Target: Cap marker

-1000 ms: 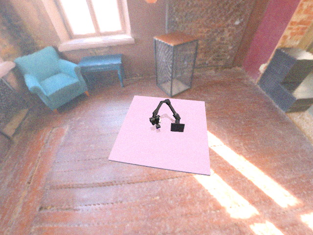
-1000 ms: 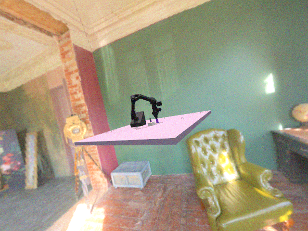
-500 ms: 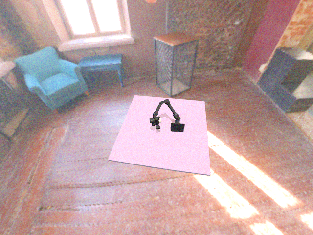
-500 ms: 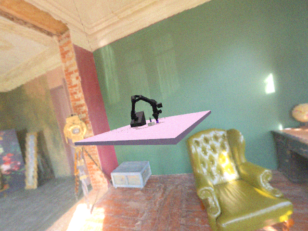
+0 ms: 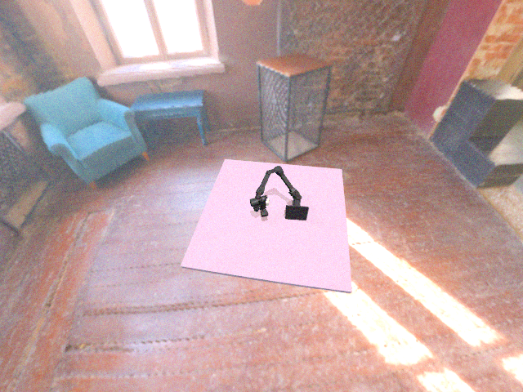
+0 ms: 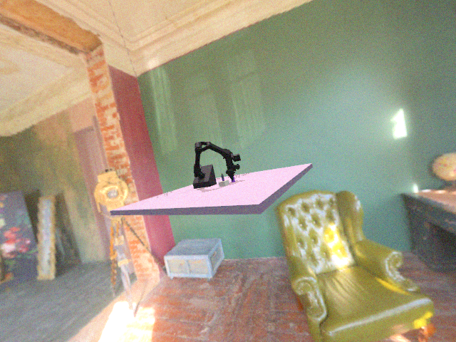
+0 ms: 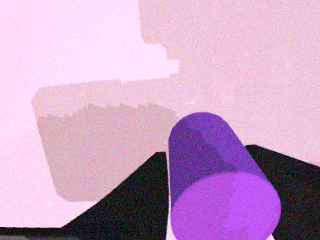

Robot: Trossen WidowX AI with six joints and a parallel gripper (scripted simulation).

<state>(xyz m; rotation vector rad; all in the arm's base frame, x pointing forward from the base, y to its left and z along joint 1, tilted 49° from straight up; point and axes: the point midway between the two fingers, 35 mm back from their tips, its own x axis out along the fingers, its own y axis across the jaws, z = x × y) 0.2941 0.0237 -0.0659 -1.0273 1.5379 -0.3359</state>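
Now: the pale holder block 140 mm to the right of my gripper tip. Round my gripper tip: purple cap (10 mm above).
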